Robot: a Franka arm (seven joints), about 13 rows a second.
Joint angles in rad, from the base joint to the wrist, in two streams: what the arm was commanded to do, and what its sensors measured. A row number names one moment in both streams.
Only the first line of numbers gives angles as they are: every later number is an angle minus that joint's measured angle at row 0.
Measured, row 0:
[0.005 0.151 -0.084 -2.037 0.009 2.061 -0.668]
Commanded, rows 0 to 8:
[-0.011 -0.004 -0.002 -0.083 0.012 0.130 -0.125]
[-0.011 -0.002 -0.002 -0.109 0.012 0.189 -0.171]
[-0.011 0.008 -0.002 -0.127 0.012 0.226 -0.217]
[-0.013 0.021 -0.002 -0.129 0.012 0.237 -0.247]
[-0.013 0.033 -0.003 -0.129 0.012 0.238 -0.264]
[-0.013 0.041 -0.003 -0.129 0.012 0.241 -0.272]
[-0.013 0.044 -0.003 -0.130 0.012 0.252 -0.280]
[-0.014 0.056 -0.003 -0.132 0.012 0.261 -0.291]
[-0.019 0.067 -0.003 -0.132 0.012 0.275 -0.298]
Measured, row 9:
[-0.008 0.052 -0.002 -0.127 0.000 0.241 -0.256]
